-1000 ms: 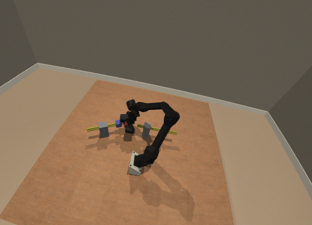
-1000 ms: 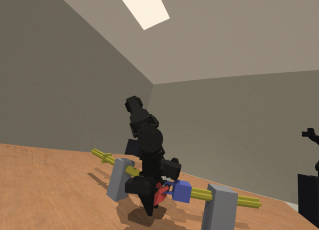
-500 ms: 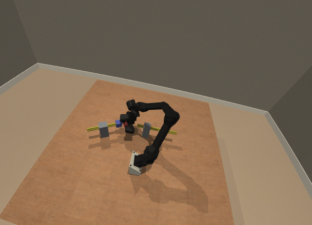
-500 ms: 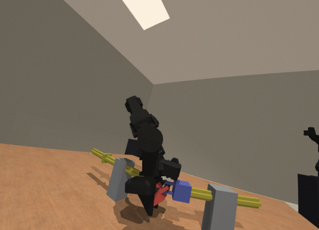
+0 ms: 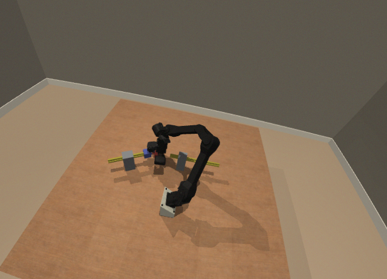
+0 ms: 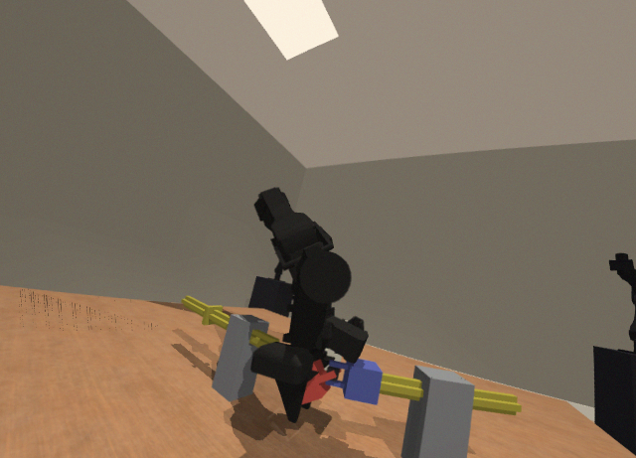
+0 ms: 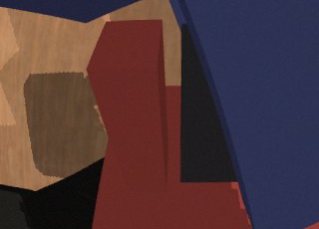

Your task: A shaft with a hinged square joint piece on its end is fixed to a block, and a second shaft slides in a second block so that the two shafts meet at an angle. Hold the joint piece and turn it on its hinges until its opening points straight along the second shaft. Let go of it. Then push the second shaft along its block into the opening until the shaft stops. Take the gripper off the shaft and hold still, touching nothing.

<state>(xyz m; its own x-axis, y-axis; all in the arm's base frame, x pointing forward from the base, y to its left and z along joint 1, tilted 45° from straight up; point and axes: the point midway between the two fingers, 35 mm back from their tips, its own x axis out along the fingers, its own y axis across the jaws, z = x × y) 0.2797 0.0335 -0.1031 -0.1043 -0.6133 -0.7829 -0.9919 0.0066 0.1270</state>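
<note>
Now: the red joint piece 10 mm to the left of my gripper tip and 50 mm above it.
</note>
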